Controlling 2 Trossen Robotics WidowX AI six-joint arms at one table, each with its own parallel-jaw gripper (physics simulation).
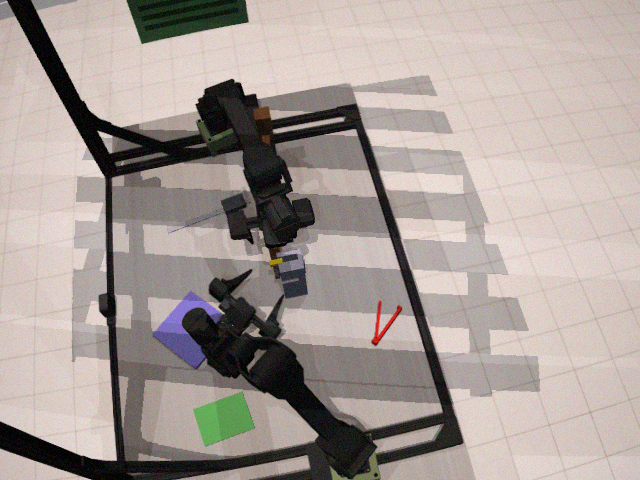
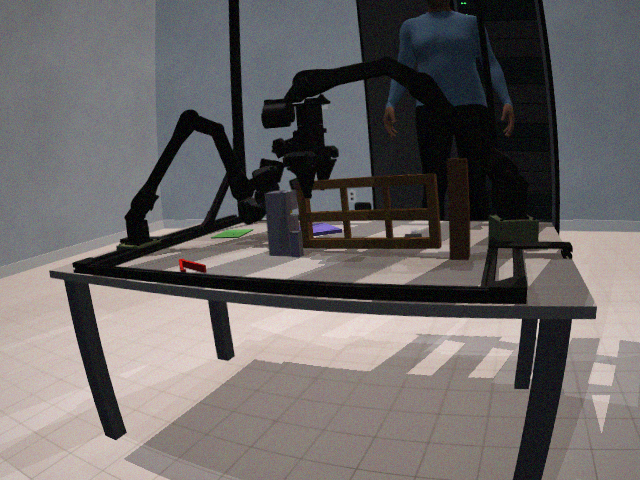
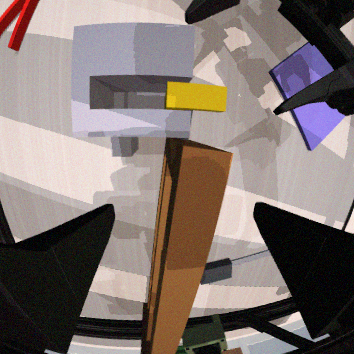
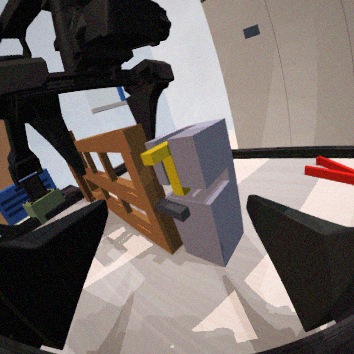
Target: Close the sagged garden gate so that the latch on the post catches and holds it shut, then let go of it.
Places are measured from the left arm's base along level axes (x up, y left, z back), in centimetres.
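Where they show: left gripper, between the fingertips: [image 2: 315, 193] [image 4: 121, 157]; right gripper, between the fingertips: [image 1: 267, 282] [image 3: 230, 59] [image 4: 178, 204]; left arm's base, origin of its link: [image 1: 217, 124] [image 2: 513, 217] [image 3: 206, 349] [image 4: 39, 196]; right arm's base, origin of its link: [image 1: 352, 460] [image 2: 138, 242].
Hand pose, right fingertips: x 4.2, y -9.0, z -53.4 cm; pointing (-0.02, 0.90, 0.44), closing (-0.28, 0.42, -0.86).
Each offset is from my right fingertips to the top centre of the thing. "*": to the spot under its first point.
The brown gate {dx +6.3, dy +11.7, dz +15.8 cm} [image 2: 372, 212] [image 3: 197, 210] [image 4: 150, 195] stands upright, its free end close beside the grey latch post [image 1: 294, 273] [image 2: 279, 224] [image 3: 110, 47] [image 4: 200, 242]. The yellow latch {dx +2.9, dy +3.6, dz +2.3 cm} [image 1: 276, 262] [image 3: 196, 96] [image 4: 156, 153] sticks out of the post's slot. A dark grey peg {* dx -2.6, dy +2.8, dz +2.5 cm} [image 4: 172, 209] lies below it at the gate's end. Whether the peg is caught is unclear. My left gripper [image 2: 316, 188] [image 3: 185, 210] [image 4: 121, 157] is open, fingers pointing down on either side of the gate's top rail. My right gripper [image 1: 267, 283] [image 3: 230, 59] [image 4: 178, 204] is open, facing gate and post from a distance.
A brown hinge post {* dx +8.5, dy +17.0, dz +36.8 cm} [image 1: 262, 121] [image 2: 459, 206] stands at the gate's other end. A purple pad {dx -9.7, dy -20.3, dz +2.5 cm} [image 1: 178, 330] lies near my right gripper, with a green sheet {dx -10.4, dy -22.6, dz -20.7 cm} [image 1: 223, 418] farther down. A red V-shaped piece {* dx -9.0, dy +17.2, dz -19.8 cm} [image 1: 376, 333] [image 2: 192, 265] lies beyond the latch post. Black rails edge the table.
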